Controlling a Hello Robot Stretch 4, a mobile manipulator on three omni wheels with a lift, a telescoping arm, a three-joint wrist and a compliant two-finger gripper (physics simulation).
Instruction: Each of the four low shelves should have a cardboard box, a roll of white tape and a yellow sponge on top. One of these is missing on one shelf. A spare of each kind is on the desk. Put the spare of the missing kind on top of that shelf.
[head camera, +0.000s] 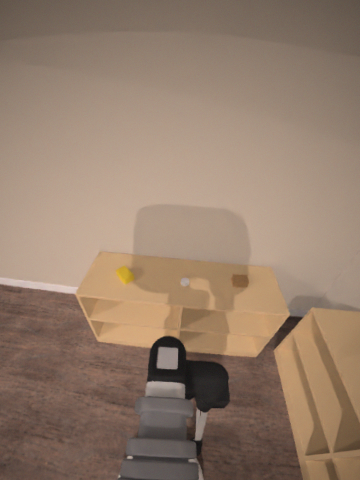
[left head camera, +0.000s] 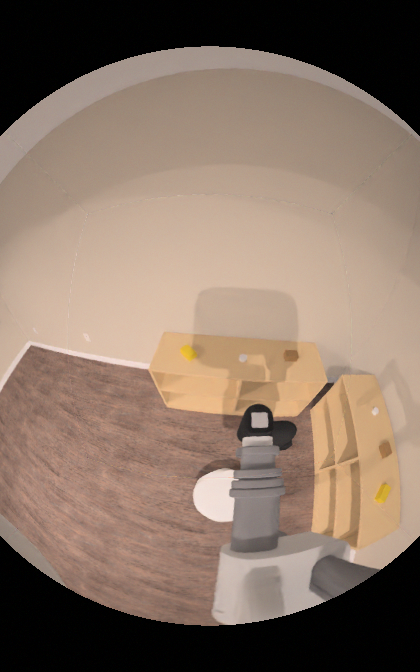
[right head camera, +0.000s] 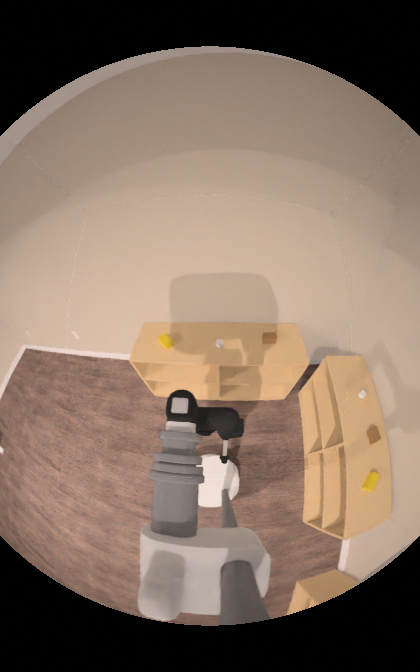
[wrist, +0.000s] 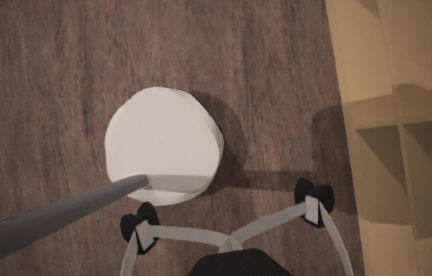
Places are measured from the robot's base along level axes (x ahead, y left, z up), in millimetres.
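Pixels of known places: gripper, fingertip midpoint: (head camera: 194, 412) (wrist: 226, 206); robot's base, origin of the base link: (wrist: 171, 146).
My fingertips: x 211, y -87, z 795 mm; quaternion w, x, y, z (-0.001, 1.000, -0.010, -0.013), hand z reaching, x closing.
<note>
For each thing: its top centre in the pictures, then the offset to it from my fingertips. Level surfaces: height alone.
- low shelf, its level: dz -212 mm
- yellow sponge, middle of its top: (head camera: 124, 272) dx +671, dy +390, dz -167 mm
- white tape, middle of its top: (head camera: 185, 280) dx +656, dy +21, dz -188 mm
- cardboard box, middle of its top: (head camera: 241, 278) dx +678, dy -320, dz -162 mm
A low shelf (head camera: 155, 287) (left head camera: 215, 367) (right head camera: 192, 355) stands ahead against the wall, with a yellow sponge (head camera: 125, 274) (left head camera: 188, 352) (right head camera: 165, 341), a roll of white tape (head camera: 185, 282) (left head camera: 243, 358) (right head camera: 219, 343) and a cardboard box (head camera: 240, 280) (left head camera: 291, 355) (right head camera: 269, 338) on top. A second low shelf (left head camera: 367, 517) (right head camera: 360, 507) at the right bears a tape roll (left head camera: 375, 411) (right head camera: 362, 393), a box (left head camera: 385, 449) (right head camera: 373, 434) and a sponge (left head camera: 383, 493) (right head camera: 370, 481). My gripper (wrist: 226, 206) is open and empty above the floor. The desk does not show.
The white round robot base (left head camera: 215, 495) (right head camera: 217, 482) (wrist: 162, 140) is below the arm. A wooden corner of another piece of furniture (right head camera: 322, 587) shows at the bottom right of the right head view. A narrow gap separates the two shelves. The ahead shelf's front edge lies near the gripper in the wrist view.
</note>
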